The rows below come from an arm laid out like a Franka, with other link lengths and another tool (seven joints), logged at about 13 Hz.
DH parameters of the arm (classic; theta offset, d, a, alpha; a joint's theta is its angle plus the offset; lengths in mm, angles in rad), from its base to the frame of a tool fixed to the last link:
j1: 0 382.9 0 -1.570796
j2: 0 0 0 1.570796
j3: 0 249.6 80 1.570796
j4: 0 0 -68.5 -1.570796
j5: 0 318.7 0 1.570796
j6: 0 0 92.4 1.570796
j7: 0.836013 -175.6 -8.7 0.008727
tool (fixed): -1.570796 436.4 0 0
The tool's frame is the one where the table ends.
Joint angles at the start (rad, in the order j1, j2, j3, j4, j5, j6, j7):
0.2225, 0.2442, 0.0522, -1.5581, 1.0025, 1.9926, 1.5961
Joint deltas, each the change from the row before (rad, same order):
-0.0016, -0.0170, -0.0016, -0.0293, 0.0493, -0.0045, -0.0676
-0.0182, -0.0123, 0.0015, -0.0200, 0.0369, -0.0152, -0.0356
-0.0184, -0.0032, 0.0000, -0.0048, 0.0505, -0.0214, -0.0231
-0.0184, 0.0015, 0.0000, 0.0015, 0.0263, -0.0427, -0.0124
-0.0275, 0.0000, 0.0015, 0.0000, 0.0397, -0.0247, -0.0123
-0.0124, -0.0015, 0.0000, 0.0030, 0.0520, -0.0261, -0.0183
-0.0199, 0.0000, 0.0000, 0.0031, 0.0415, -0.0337, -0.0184
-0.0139, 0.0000, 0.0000, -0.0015, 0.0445, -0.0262, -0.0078
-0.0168, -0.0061, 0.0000, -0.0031, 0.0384, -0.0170, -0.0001
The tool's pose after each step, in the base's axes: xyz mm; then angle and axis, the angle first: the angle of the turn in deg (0 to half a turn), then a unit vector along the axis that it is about. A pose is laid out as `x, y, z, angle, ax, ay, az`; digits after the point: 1 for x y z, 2 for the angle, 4 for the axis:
560.6, 334.0, 459.7, 126.59, -0.8823, 0.4276, 0.1970
559.1, 329.2, 463.5, 124.92, -0.8826, 0.4235, 0.2041
559.9, 325.9, 471.7, 122.57, -0.8789, 0.4245, 0.2177
556.1, 323.1, 475.7, 121.63, -0.8770, 0.4186, 0.2361
559.5, 314.8, 483.4, 119.61, -0.8714, 0.4235, 0.2477
558.9, 315.0, 496.4, 116.93, -0.8688, 0.4194, 0.2632
558.7, 310.7, 507.1, 114.69, -0.8670, 0.4142, 0.2770
558.2, 308.6, 516.6, 112.57, -0.8614, 0.4140, 0.2943
559.9, 303.0, 527.7, 110.54, -0.8550, 0.4192, 0.3055

